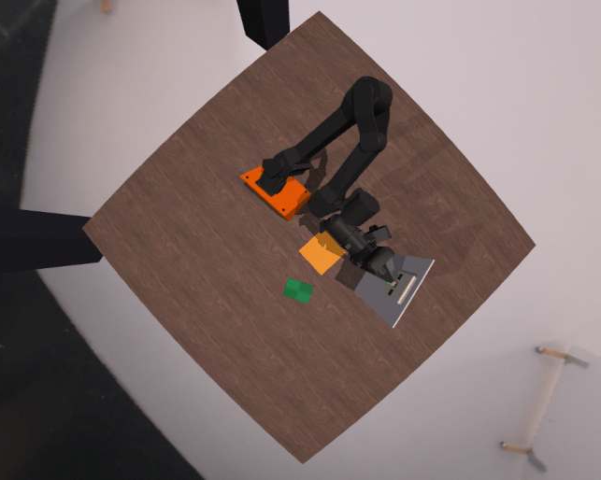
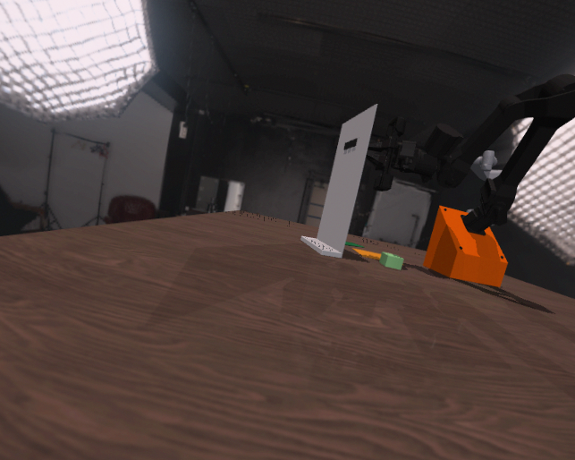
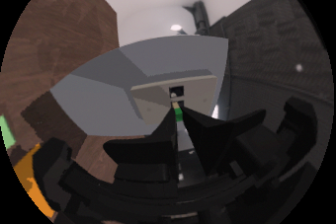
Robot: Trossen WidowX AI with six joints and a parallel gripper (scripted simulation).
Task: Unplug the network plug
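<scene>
The orange marked square lies 150 mm behind my gripper tip, 50 mm to the right of it and 280 mm below it. Round my gripper tip: grey upright panel 30 mm ahead, 110 mm below; flat dark green square 120 mm behind, 210 mm to the right, 280 mm below; light green cube 130 mm behind, 60 mm to the left, 270 mm below.
</scene>
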